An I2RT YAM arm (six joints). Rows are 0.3 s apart.
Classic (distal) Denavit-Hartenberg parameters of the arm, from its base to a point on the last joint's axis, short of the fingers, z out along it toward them. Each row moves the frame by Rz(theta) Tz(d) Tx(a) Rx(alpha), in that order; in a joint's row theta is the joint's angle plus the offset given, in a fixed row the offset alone. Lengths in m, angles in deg.
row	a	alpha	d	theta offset
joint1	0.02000	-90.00	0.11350	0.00
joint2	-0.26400	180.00	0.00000	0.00
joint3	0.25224	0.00	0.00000	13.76
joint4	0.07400	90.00	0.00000	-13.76
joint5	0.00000	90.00	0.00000	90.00
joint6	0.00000	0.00	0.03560	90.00
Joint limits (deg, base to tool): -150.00..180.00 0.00..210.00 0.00..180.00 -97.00..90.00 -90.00..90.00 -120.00..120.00
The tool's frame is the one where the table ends.
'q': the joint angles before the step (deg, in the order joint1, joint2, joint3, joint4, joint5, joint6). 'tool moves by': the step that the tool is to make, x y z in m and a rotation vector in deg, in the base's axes. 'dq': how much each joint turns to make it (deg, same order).
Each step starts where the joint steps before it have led.
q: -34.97 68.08 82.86 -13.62 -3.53 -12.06
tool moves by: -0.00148 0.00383 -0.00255 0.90 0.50 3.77
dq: -0.01 -0.71 -0.61 -0.97 -3.77 0.50
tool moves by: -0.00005 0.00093 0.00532 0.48 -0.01 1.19
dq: 0.00 0.52 1.77 -1.46 -1.19 0.41
